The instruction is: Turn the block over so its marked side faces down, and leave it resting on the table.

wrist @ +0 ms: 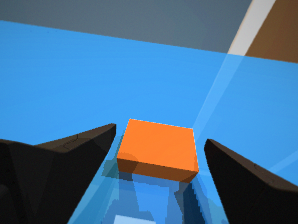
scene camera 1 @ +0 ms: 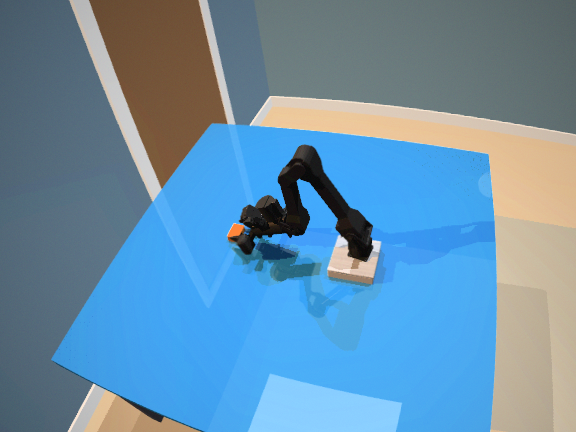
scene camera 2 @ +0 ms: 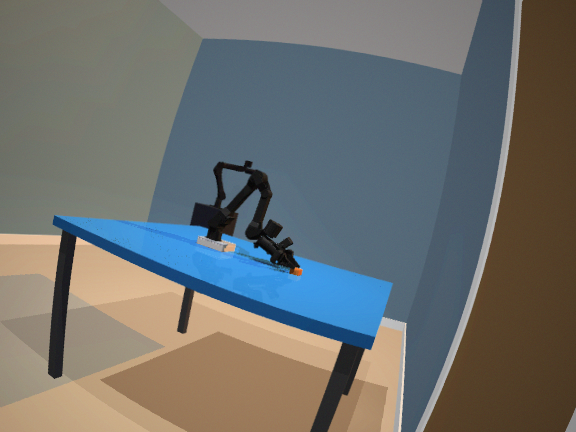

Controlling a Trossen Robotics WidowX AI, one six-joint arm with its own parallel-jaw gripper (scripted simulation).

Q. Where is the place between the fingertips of the gripper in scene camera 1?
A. At 234, 229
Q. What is the gripper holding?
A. Nothing.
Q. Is the gripper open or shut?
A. Open.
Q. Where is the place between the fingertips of the gripper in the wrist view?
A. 160, 136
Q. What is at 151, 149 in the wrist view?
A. A block.
